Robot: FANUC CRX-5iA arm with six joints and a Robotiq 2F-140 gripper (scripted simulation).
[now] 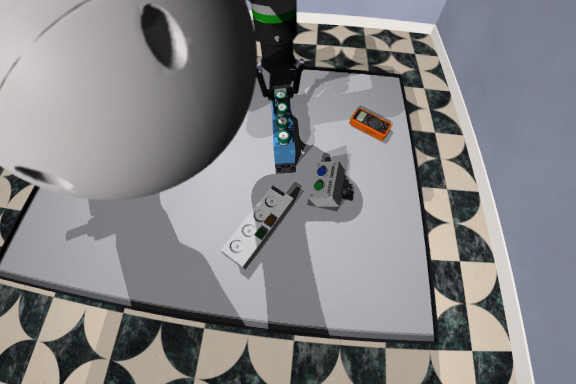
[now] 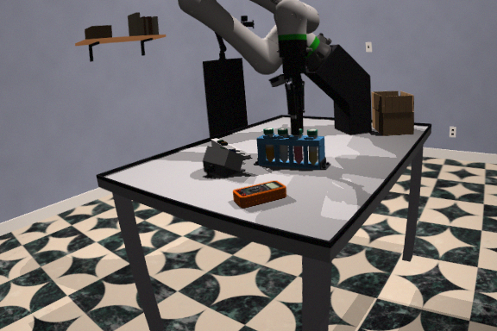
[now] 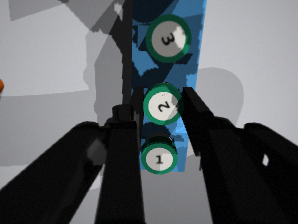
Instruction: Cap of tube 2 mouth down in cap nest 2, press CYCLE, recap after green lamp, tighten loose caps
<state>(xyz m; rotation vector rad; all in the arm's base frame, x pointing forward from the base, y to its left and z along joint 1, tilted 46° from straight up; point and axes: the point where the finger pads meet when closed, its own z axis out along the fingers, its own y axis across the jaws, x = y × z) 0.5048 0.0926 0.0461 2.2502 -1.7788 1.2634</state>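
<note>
Now: the cap 30 mm below my hand. Also, from my hand: green ready key: 90 mm ahead, 240 mm to the right, 70 mm below; blue cycle key: 100 mm ahead, 190 mm to the right, 70 mm below; key housing: 110 mm ahead, 220 mm to the right, 90 mm below.
</note>
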